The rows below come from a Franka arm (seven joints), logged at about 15 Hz.
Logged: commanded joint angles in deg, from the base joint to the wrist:
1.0 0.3 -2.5 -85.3 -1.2 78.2 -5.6
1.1 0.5 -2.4 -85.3 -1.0 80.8 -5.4
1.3 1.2 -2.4 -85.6 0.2 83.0 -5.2
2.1 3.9 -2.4 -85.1 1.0 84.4 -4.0
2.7 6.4 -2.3 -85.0 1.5 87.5 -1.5
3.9 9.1 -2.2 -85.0 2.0 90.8 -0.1
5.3 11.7 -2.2 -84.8 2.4 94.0 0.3
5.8 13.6 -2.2 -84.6 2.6 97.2 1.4
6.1 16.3 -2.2 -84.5 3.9 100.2 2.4
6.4 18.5 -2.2 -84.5 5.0 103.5 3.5
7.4 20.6 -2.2 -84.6 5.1 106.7 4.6
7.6 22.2 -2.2 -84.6 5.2 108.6 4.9
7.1 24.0 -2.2 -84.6 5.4 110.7 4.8
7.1 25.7 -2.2 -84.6 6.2 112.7 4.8
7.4 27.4 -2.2 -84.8 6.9 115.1 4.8
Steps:
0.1 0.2 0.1 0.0 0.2 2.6 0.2
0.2 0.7 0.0 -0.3 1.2 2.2 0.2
0.8 2.7 0.0 0.5 0.8 1.4 1.2
0.6 2.5 0.1 0.1 0.5 3.1 2.5
1.2 2.7 0.1 0.0 0.5 3.3 1.4
1.4 2.6 0.0 0.2 0.4 3.2 0.4
0.5 1.9 0.0 0.2 0.2 3.2 1.1
0.3 2.7 0.0 0.1 1.3 3.0 1.0
0.3 2.2 0.0 0.0 1.1 3.3 1.1
1.0 2.1 0.0 -0.1 0.1 3.2 1.1
0.2 1.6 0.0 0.0 0.1 1.9 0.3
-0.5 1.8 0.0 0.0 0.2 2.1 -0.1
0.0 1.7 0.0 0.0 0.8 2.0 0.0
0.3 1.7 0.0 -0.2 0.7 2.4 0.0

